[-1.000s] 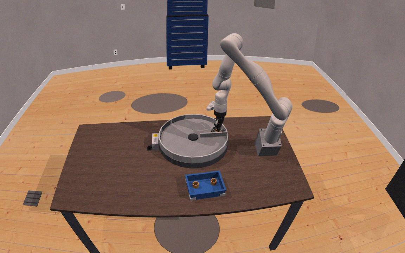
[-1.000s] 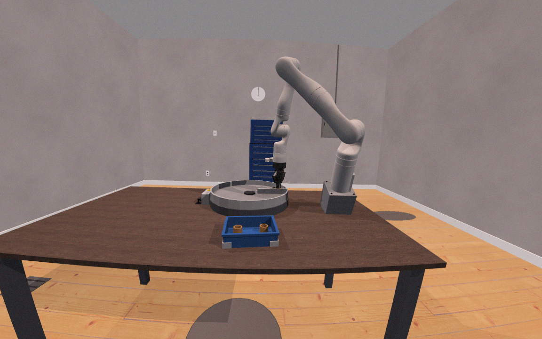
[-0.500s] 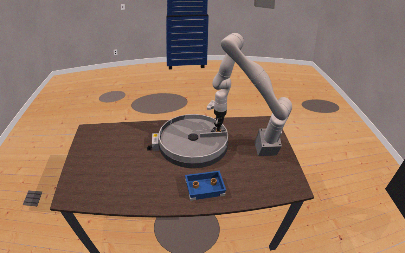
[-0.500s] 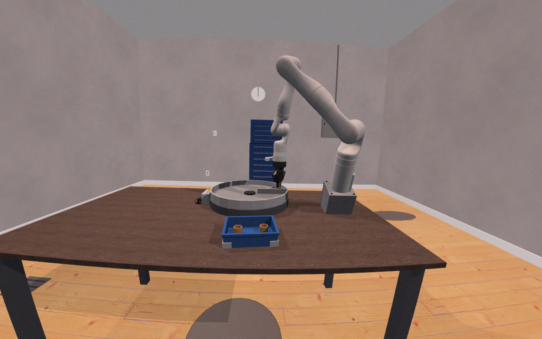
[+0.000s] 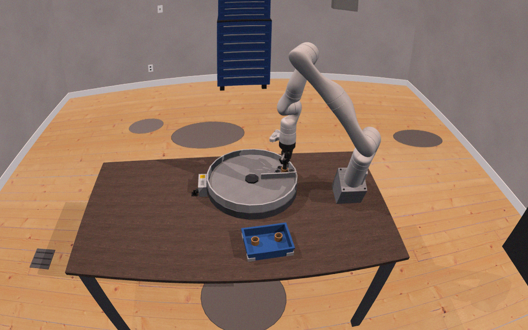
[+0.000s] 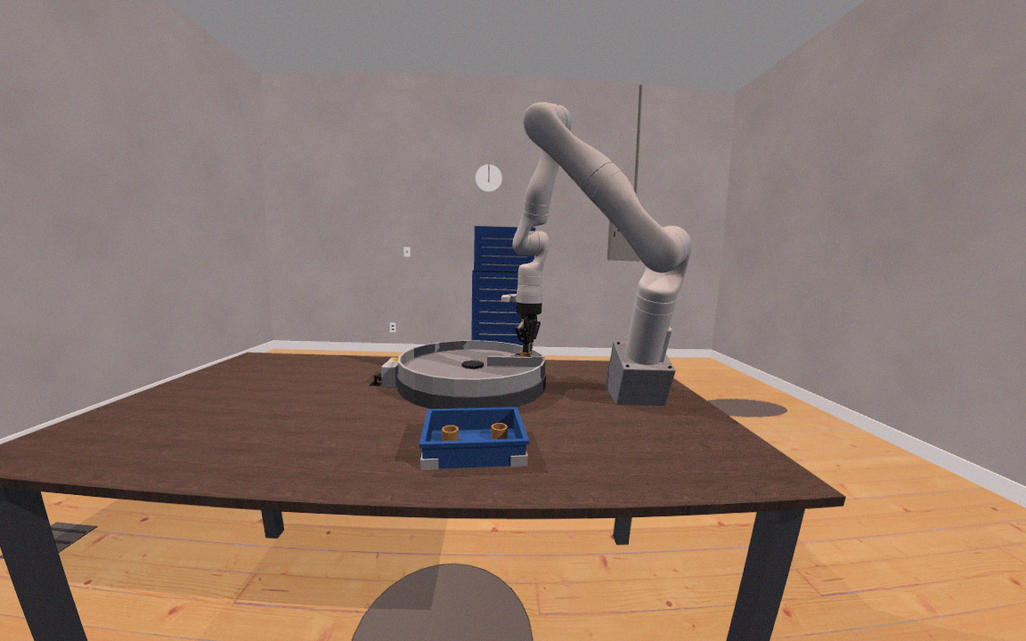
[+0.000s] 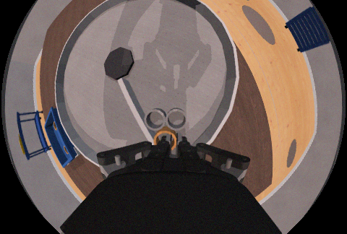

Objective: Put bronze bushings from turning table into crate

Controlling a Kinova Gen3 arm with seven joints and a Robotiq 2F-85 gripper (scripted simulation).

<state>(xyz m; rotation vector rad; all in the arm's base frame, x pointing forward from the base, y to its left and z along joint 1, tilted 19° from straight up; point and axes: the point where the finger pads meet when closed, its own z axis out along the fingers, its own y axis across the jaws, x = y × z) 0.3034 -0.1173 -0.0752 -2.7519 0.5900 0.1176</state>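
Now: the blue crate 42 cm to the left of my hand, 9 cm ahead of it and 8 cm below it. Round my hand: round grey turning table (16 cm ahead, 5 cm to the left, 5 cm below).
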